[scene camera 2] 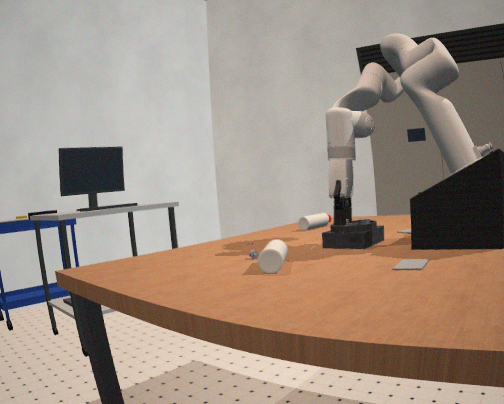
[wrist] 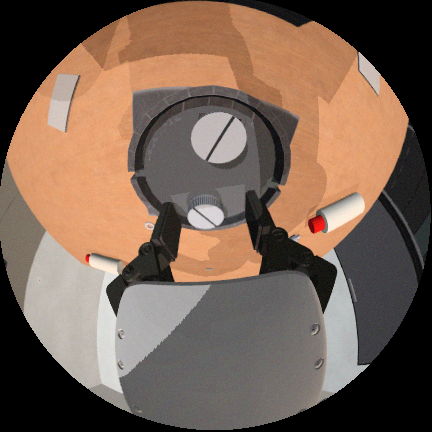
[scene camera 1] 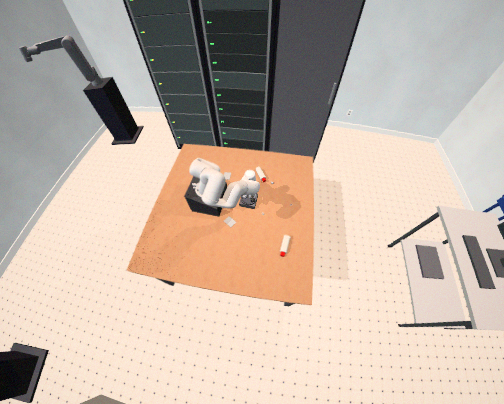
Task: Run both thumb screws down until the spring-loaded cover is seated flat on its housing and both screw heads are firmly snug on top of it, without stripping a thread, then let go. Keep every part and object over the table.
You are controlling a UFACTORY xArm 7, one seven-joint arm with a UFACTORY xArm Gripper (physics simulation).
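Places are measured from the arm's base along level axes (x ahead, y left, z up), in centimetres.
Where they show: gripper, fingertip midpoint: (scene camera 2: 343,223) (wrist: 209,208) (scene camera 1: 252,197); arm's base at its link origin: (scene camera 2: 467,170) (scene camera 1: 203,190).
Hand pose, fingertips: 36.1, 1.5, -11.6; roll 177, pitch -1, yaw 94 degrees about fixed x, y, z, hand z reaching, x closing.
Things, the pixels of their top centre, and the offset from my fingertips, as dx, dy, dz. "*": a spot on its surface instead. Level surfaces: height alone.
- black housing at its top centre: (wrist: 210,178) (scene camera 2: 353,223) (scene camera 1: 248,197) -3.1, +0.2, +0.1
- table with the round dark cover, top centre: (wrist: 209,176) -3.1, +0.2, -0.1
- large slotted screw head at a spot on its surface: (wrist: 219,137) * -6.3, +0.9, +1.1
- smaller knurled screw head at a spot on its surface: (wrist: 205,212) * -0.6, -0.3, +1.0
- table at its surface level: dz -5.5
- small ring at its top centre: (wrist: 149,226) +8.2, -11.1, -5.3
- small metal piece at its top centre: (scene camera 2: 254,250) +16.1, +18.8, -3.5
The black housing (scene camera 2: 345,239) (wrist: 141,100) stands on the table with the round dark cover (wrist: 175,170) inside its ring wall. In the wrist view a large slotted screw head (wrist: 219,137) is at the far side of the cover. A smaller knurled screw head (wrist: 205,212) is at the near side, its rim showing above the cover. My gripper (wrist: 209,208) (scene camera 2: 343,222) is open, with its fingers on either side of the smaller screw and a gap on each side. Whether the cover is flat and the heads touch it, I cannot tell.
Two white cylinders with red ends (scene camera 1: 285,245) (scene camera 1: 261,174) (wrist: 342,212) (wrist: 105,263) lie on the table (scene camera 1: 240,265). Two pale flat squares (scene camera 1: 229,221) (scene camera 1: 227,176) lie near the black arm base (scene camera 1: 204,204). A small ring (wrist: 149,226) and a small metal piece (scene camera 2: 254,254) lie on the table.
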